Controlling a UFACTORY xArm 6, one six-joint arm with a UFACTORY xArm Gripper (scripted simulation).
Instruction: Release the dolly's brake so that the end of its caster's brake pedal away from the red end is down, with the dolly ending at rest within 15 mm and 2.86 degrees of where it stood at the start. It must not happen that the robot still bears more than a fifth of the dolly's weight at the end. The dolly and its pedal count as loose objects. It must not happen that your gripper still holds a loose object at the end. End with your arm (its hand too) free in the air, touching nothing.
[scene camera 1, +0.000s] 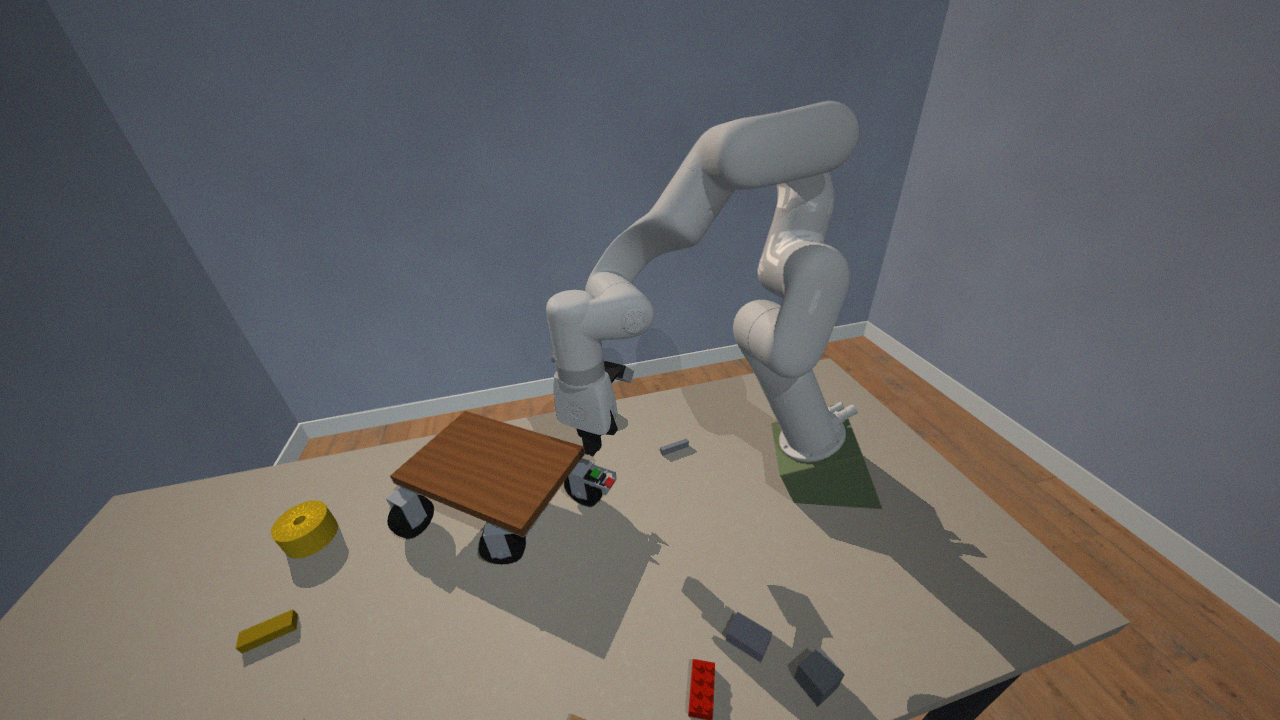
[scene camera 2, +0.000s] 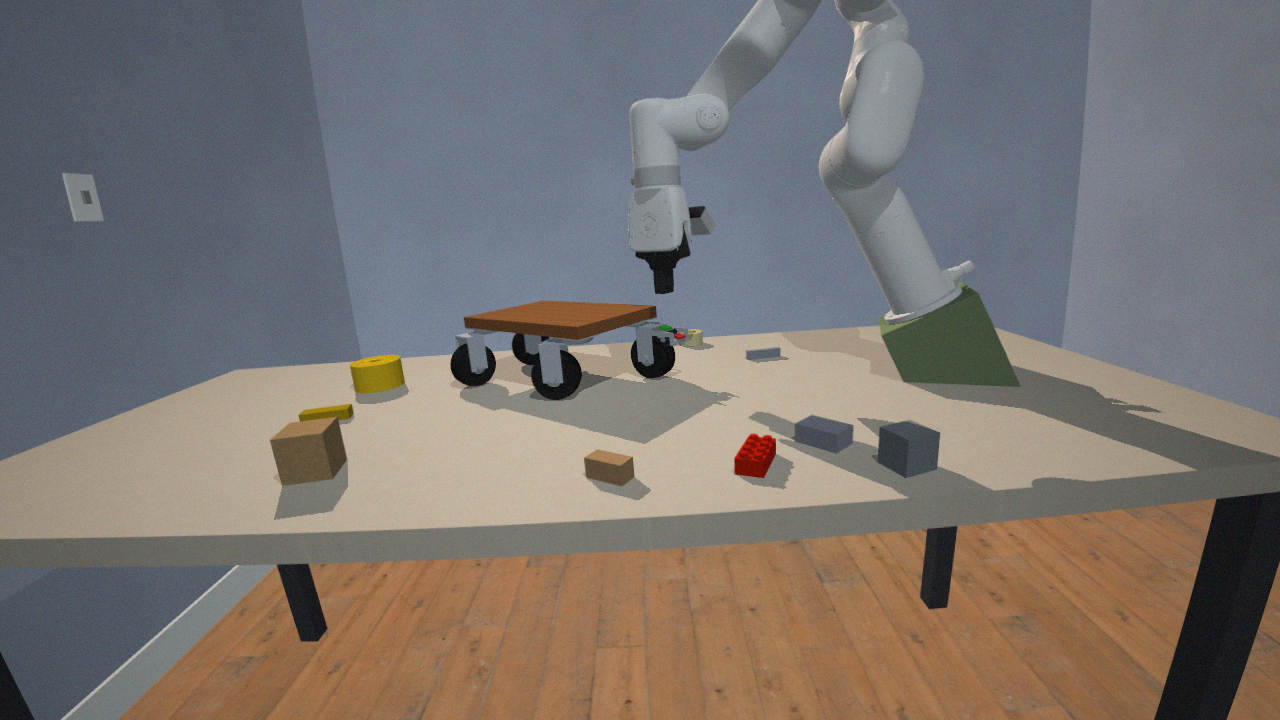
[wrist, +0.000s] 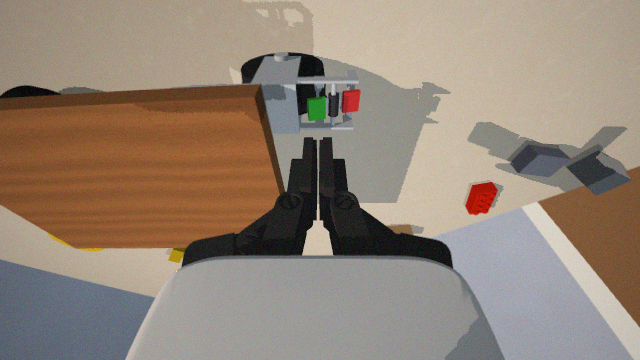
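My gripper: visible in scene camera 1 (593, 450), scene camera 2, the wrist view. Same spot on my gripper: (scene camera 2: 662, 263) and (wrist: 330, 239).
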